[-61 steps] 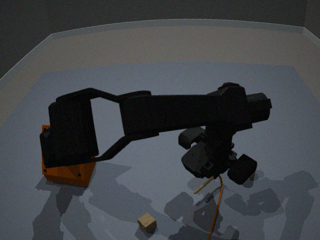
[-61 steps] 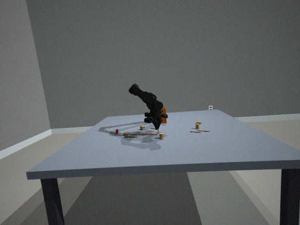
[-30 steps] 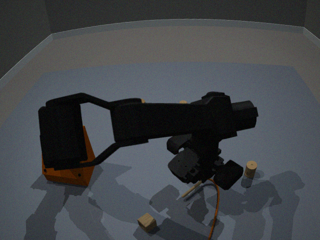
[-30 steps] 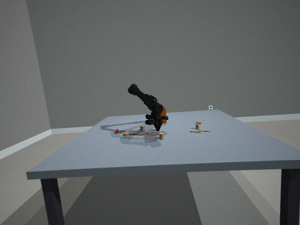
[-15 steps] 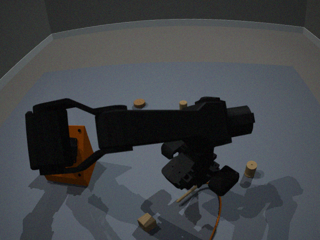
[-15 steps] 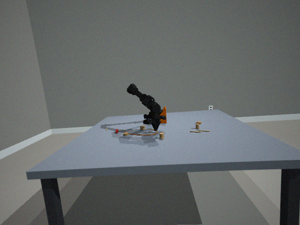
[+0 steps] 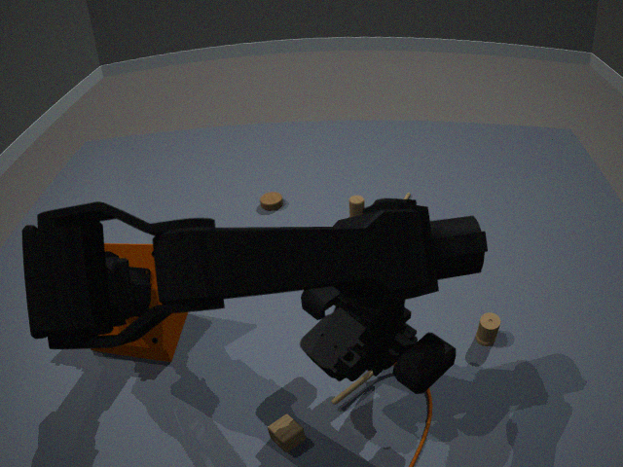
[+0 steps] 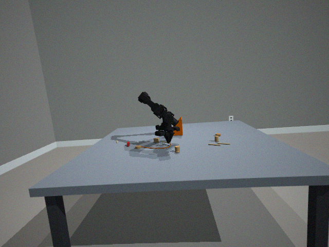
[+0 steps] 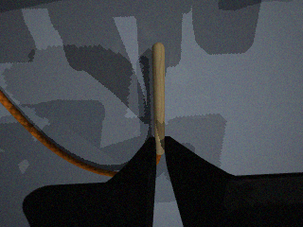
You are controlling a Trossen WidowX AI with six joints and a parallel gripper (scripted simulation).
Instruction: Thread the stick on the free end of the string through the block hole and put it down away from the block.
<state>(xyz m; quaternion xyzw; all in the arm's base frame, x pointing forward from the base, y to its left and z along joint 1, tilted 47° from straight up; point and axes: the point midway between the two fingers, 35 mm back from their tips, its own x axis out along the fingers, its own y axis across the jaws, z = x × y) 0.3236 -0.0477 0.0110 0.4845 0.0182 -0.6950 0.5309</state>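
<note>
Now: the wooden block 90 mm behind my gripper tip and 100 mm to the right of it. From my gripper tip the other things lie so: thin wooden stick 10 mm behind, 10 mm to the right; round wooden button 40 mm ahead, 210 mm to the right, 10 mm below; red piece 30 mm behind, 300 mm to the right.
</note>
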